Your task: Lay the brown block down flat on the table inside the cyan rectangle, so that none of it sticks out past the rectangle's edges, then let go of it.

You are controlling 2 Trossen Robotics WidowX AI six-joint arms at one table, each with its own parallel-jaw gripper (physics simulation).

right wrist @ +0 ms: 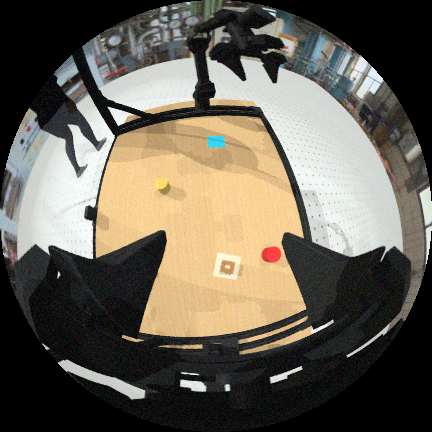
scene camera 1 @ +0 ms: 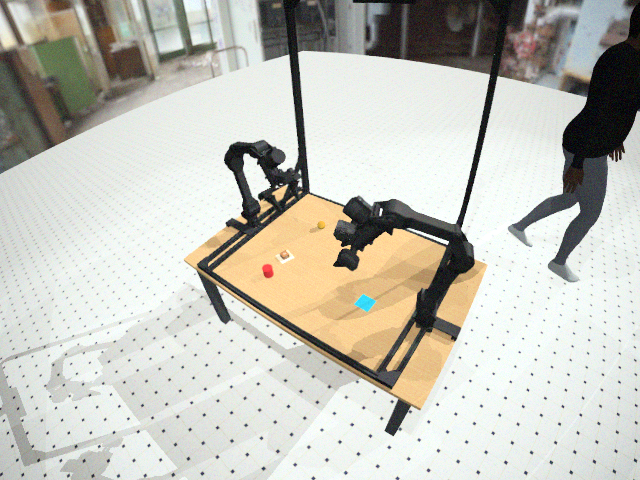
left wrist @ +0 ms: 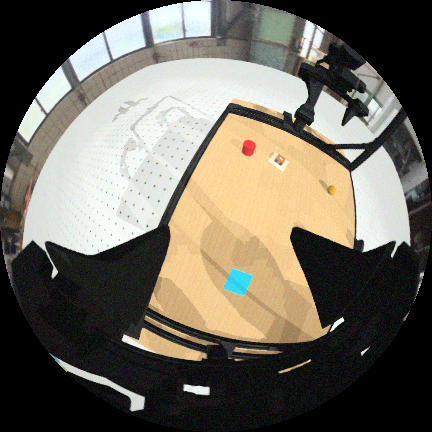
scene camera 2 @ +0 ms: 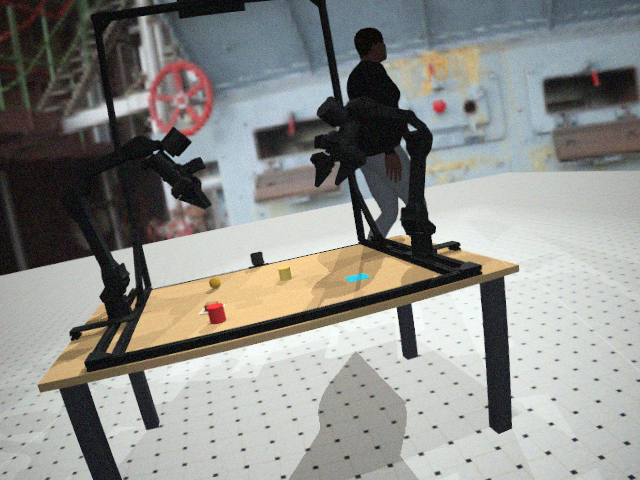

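Pixels of known places: left gripper, fingertip midpoint: (right wrist: 260,81) (scene camera 1: 337,255) (left wrist: 233,232) (scene camera 2: 326,186); right gripper, fingertip midpoint: (right wrist: 226,237) (scene camera 1: 290,205) (left wrist: 326,113) (scene camera 2: 208,206); left arm's base, origin of the base link: (right wrist: 203,107) (scene camera 1: 424,321) (left wrist: 217,351) (scene camera 2: 423,252); right arm's base, origin of the base link: (right wrist: 212,350) (scene camera 1: 253,224) (left wrist: 296,127) (scene camera 2: 120,316).
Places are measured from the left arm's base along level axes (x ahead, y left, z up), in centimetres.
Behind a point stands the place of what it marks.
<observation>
The brown block (scene camera 1: 284,254) @[x 63.5, y -21.3, z 0.0 cm] (left wrist: 280,159) @[x 62.9, y -21.7, z 0.0 cm] (right wrist: 230,262) @[x 63.1, y -20.7, z 0.0 cm] is small, with a pale spot on top, and sits on a white square (scene camera 1: 285,260) (right wrist: 219,272). In scene camera 2 the red cylinder partly hides it. The cyan rectangle (scene camera 1: 365,302) @[x 23.7, y -5.3, z -1.8 cm] (scene camera 2: 357,277) @[x 23.8, y -5.0, z -1.8 cm] (left wrist: 238,282) @[x 23.5, y -5.3, z -1.8 cm] (right wrist: 216,141) @[x 24.2, y -5.1, z -1.8 cm] lies flat on the table with no object on it. My left gripper (scene camera 2: 329,182) @[x 33.0, y 0.0, z 26.9 cm] (left wrist: 233,232) @[x 33.0, y 0.0, z 26.9 cm] is open and empty, high above the table. My right gripper (right wrist: 226,237) @[x 57.9, y -22.7, z 26.7 cm] is open and empty, raised above the table on the brown block's side; the block shows between and below its fingers in the right wrist view.
A red cylinder (scene camera 1: 267,271) @[x 65.8, y -8.2, z 2.0 cm] (scene camera 2: 216,313) @[x 67.3, y -7.9, z 0.8 cm] (left wrist: 248,148) @[x 64.6, y -9.4, z 1.9 cm] (right wrist: 271,254) @[x 66.4, y -10.5, z 2.3 cm] stands near the white square. A yellow-orange ball (scene camera 1: 321,224) @[x 52.8, y -43.6, z 1.4 cm] (scene camera 2: 215,282) @[x 53.7, y -43.1, z 0.5 cm] (left wrist: 331,190) @[x 52.3, y -43.6, z 1.0 cm] and a yellow cylinder (scene camera 2: 284,273) @[x 35.8, y -27.1, z 0.5 cm] (right wrist: 162,184) @[x 35.6, y -28.4, z 2.0 cm] are farther back. A black frame (scene camera 1: 294,330) @[x 45.7, y 14.7, z -0.2 cm] (scene camera 2: 289,315) @[x 56.0, y 9.7, z 0.1 cm] borders the table.
</observation>
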